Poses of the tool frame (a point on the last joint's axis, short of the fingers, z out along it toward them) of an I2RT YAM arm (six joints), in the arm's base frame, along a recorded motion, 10 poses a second.
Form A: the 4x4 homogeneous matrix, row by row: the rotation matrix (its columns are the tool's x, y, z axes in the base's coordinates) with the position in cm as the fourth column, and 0 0 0 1 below. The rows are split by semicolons.
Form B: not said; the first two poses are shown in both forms.
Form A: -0.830 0.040 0.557 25.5; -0.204 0.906 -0.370 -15.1; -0.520 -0.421 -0.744 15.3; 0 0 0 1
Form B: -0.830 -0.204 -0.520 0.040 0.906 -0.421 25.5 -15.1 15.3
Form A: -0.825 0.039 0.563 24.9; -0.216 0.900 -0.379 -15.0; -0.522 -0.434 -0.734 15.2; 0 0 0 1
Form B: -0.825 -0.216 -0.522 0.039 0.900 -0.434 24.9 -15.0 15.2
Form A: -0.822 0.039 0.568 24.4; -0.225 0.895 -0.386 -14.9; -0.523 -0.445 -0.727 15.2; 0 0 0 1
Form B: -0.822 -0.225 -0.523 0.039 0.895 -0.445 24.4 -14.9 15.2
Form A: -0.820 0.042 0.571 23.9; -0.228 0.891 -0.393 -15.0; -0.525 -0.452 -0.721 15.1; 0 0 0 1
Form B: -0.820 -0.228 -0.525 0.042 0.891 -0.452 23.9 -15.0 15.1
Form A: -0.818 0.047 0.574 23.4; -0.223 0.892 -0.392 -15.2; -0.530 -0.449 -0.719 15.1; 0 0 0 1
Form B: -0.818 -0.223 -0.530 0.047 0.892 -0.449 23.4 -15.2 15.1
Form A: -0.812 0.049 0.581 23.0; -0.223 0.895 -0.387 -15.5; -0.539 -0.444 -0.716 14.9; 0 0 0 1
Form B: -0.812 -0.223 -0.539 0.049 0.895 -0.444 23.0 -15.5 14.9
